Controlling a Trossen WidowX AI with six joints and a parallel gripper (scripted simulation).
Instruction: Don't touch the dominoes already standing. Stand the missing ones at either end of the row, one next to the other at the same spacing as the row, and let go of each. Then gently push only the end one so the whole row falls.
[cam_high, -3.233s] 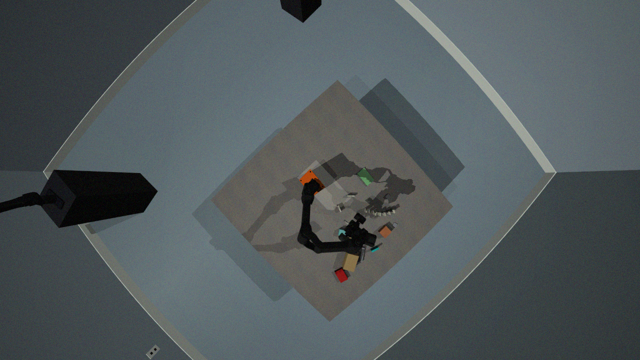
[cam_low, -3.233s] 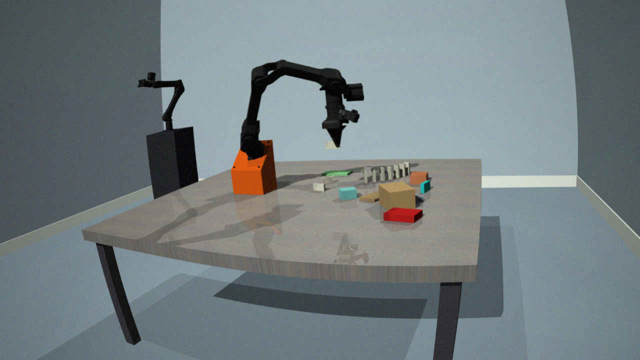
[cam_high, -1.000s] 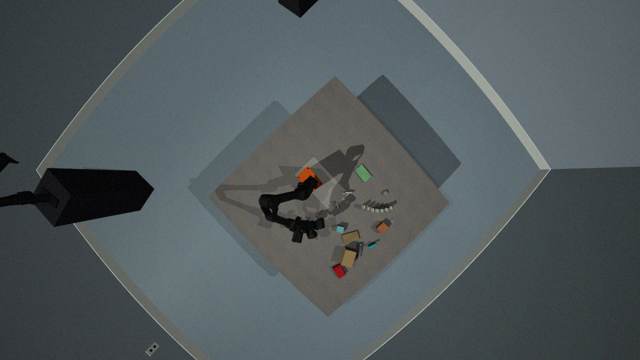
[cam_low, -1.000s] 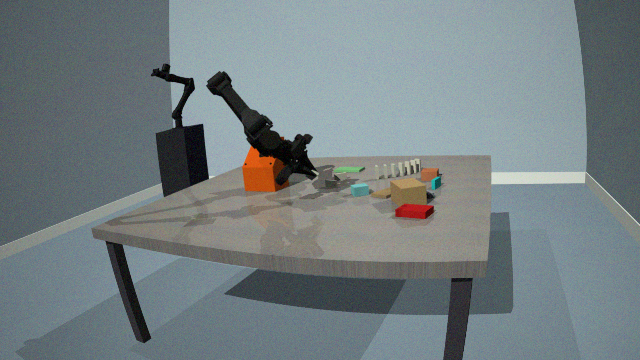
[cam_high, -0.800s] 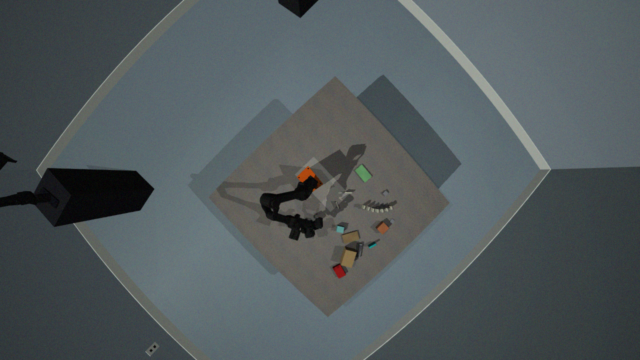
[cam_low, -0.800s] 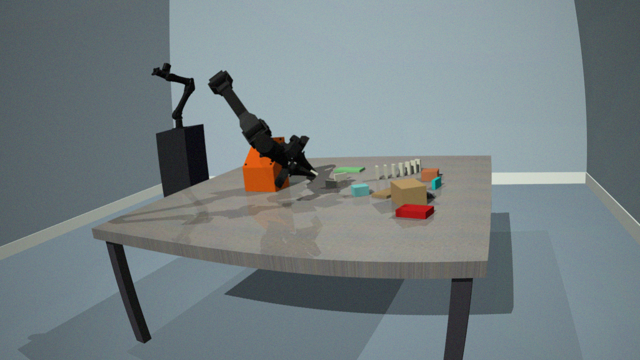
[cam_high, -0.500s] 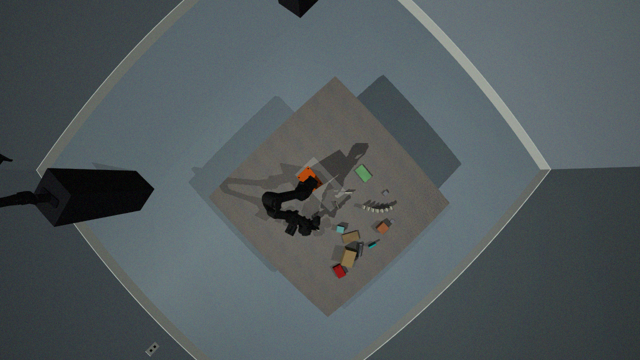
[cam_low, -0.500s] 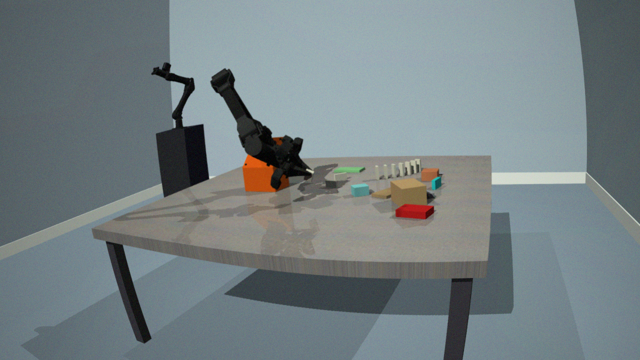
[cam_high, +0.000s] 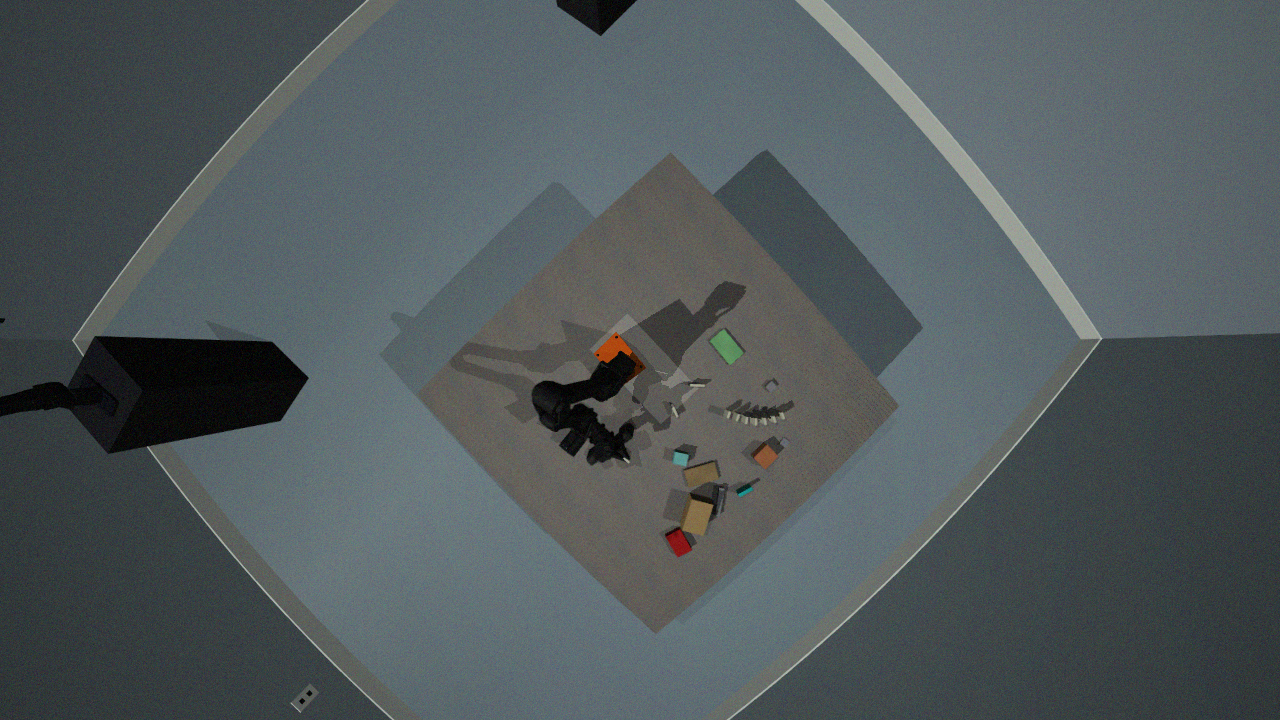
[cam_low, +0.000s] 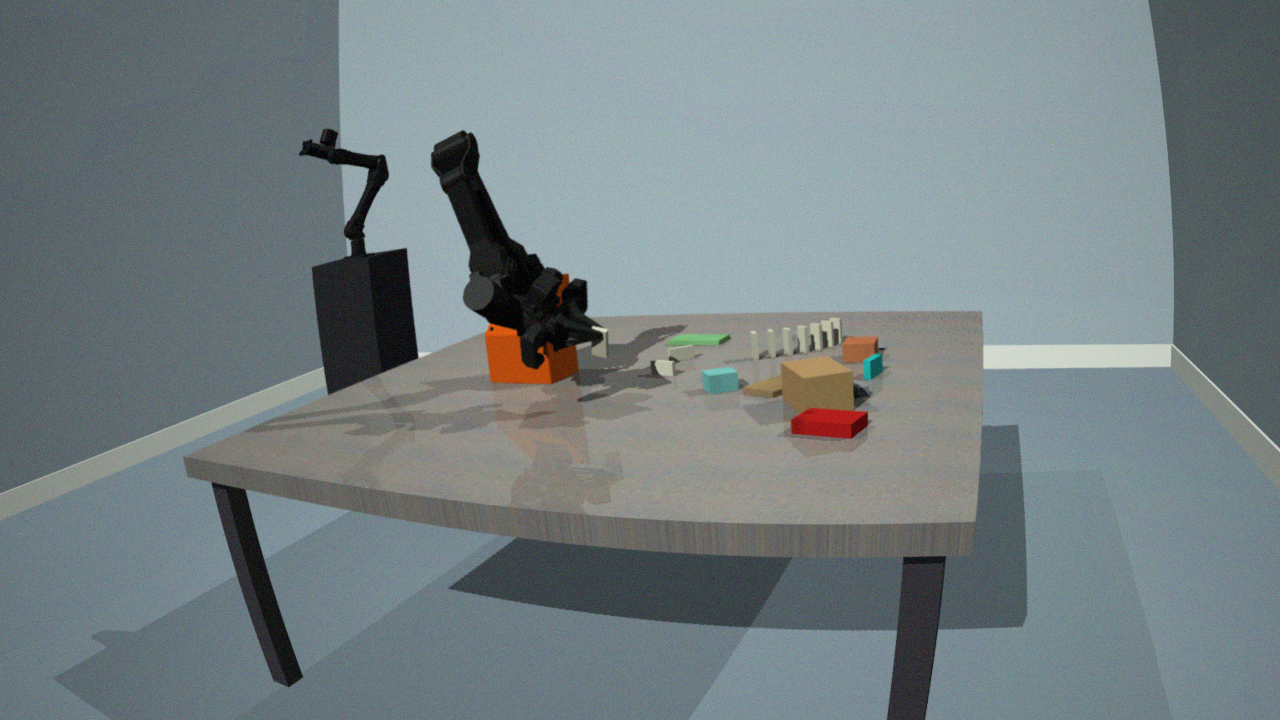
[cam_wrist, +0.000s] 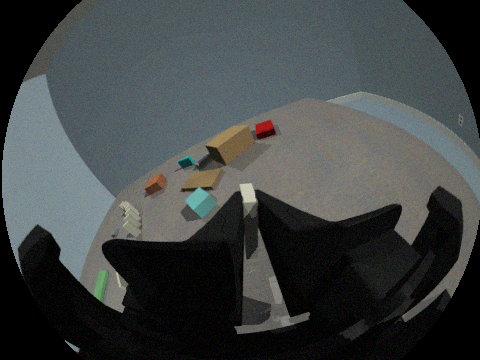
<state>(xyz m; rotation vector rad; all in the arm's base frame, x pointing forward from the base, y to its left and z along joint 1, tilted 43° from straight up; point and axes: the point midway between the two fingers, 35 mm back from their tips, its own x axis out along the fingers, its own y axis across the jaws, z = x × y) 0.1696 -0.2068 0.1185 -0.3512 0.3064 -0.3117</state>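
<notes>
Now: gripper tip 16 cm short of the cyan block, 10 cm to the right of it and 10 cm above it. Also, from my gripper tip: tan box 33 cm ahead, 9 cm below, 2 cm to the right; then flat tan slab 26 cm ahead, 11 cm below, 10 cm to the left; then red block 36 cm ahead, 15 cm to the right, 11 cm below.
</notes>
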